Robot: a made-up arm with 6 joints.
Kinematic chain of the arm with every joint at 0, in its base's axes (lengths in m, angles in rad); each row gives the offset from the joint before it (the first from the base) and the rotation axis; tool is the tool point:
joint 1: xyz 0 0 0.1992 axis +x
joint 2: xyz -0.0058 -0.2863 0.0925 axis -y
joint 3: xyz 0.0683 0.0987 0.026 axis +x
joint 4: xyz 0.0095 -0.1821 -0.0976 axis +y
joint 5: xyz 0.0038 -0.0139 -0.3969 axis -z
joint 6: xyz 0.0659 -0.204 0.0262 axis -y
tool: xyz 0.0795 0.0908 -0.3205
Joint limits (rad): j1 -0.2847..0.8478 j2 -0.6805..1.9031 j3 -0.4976..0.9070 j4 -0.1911..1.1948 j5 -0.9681..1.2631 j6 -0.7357..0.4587
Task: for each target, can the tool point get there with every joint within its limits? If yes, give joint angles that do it. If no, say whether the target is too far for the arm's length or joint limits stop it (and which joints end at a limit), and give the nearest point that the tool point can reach.
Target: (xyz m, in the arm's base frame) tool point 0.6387 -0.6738 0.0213
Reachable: yes | joints 0.2691 1.6248 -0.2667 0.4734 0.0510 -0.0303
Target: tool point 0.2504 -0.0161 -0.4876
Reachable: yes | joints 0.2156 0.5469 0.3941 0.4913 -0.3300 -0.2955
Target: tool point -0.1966 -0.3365 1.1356
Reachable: no: joint limits stop it (at a limit: joint 1, joint 2, joint 3, joint 4, joint 6) | nearest point 0.2375 -0.4966 1.0688 | short by 0.467 m
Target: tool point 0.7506 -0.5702 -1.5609
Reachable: no: too far | nearest point 0.3421 -0.3816 -0.6701 | short by 0.998 m
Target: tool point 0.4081 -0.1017 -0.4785
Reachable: yes | joints 0.4621 0.8689 0.1188 0.6011 -0.1559 -0.1874
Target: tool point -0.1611 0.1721 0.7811
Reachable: no: joint limits stop it (at a limit: joint 2, joint 3, joint 4, joint 5, joint 6) | nearest point 0.2312 0.2039 0.8888 | short by 0.408 m
